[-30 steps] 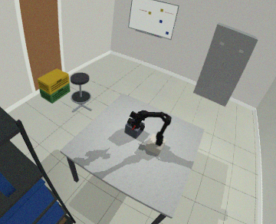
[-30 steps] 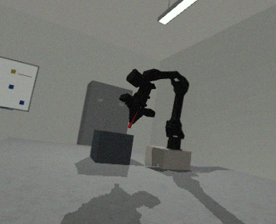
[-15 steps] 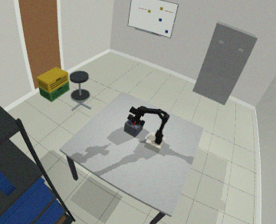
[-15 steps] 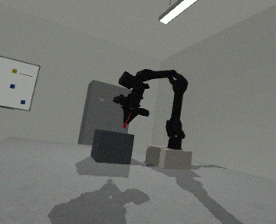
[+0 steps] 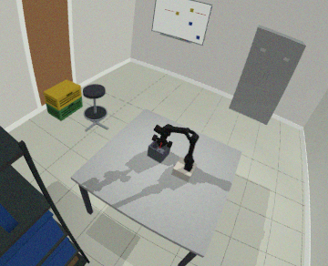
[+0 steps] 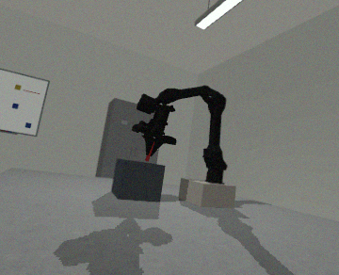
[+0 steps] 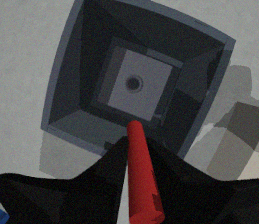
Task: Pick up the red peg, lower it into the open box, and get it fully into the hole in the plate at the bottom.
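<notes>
My gripper tip is now 20 mm short of the grey plate, 40 mm to the left of it and 120 mm above it. The rest, counted from my gripper tip: red peg 20 mm above.
</notes>
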